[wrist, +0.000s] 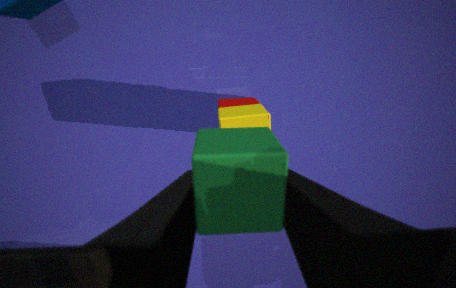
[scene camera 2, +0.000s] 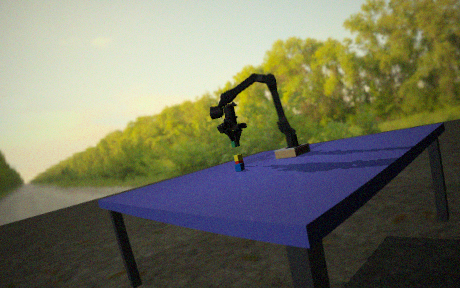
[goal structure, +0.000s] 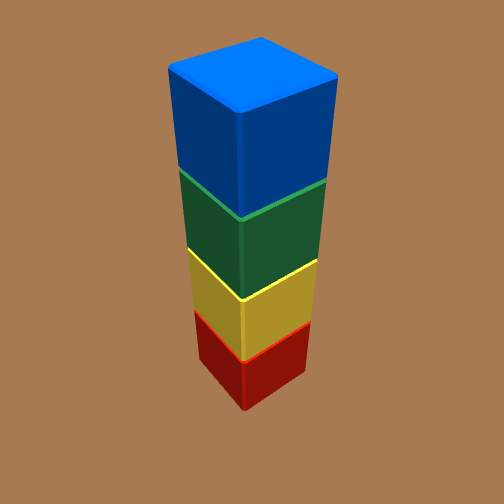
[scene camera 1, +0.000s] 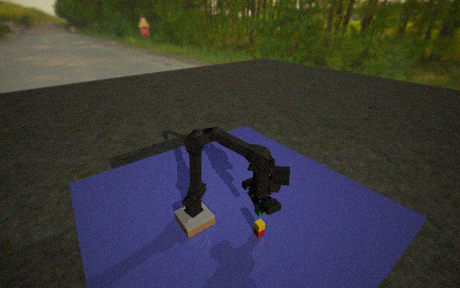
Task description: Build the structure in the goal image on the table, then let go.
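My gripper (scene camera 1: 259, 209) (scene camera 2: 234, 143) (wrist: 236, 178) is shut on a green cube (scene camera 1: 259, 212) (scene camera 2: 234, 145) (wrist: 240, 185) and holds it in the air above a small stack. The stack is a yellow cube (scene camera 1: 259, 224) (scene camera 2: 238, 157) (wrist: 245, 118) on top of a red cube (scene camera 1: 259, 233) (scene camera 2: 239, 163) (wrist: 239, 103). A gap shows between the green cube and the yellow one in both scene views. In the wrist view, the green cube hides part of the stack. A blue cube (scene camera 2: 240, 168) (wrist: 32, 7) lies on the table apart from the stack, mostly hidden by the gripper in scene camera 1.
The blue-purple table top (scene camera 1: 325, 220) (scene camera 2: 200, 200) (wrist: 360, 75) bears the cubes and the arm's pale base block (scene camera 1: 200, 223) (scene camera 2: 293, 151). The base stands to the left of the stack in scene camera 1. Shadows of the arm fall on the table.
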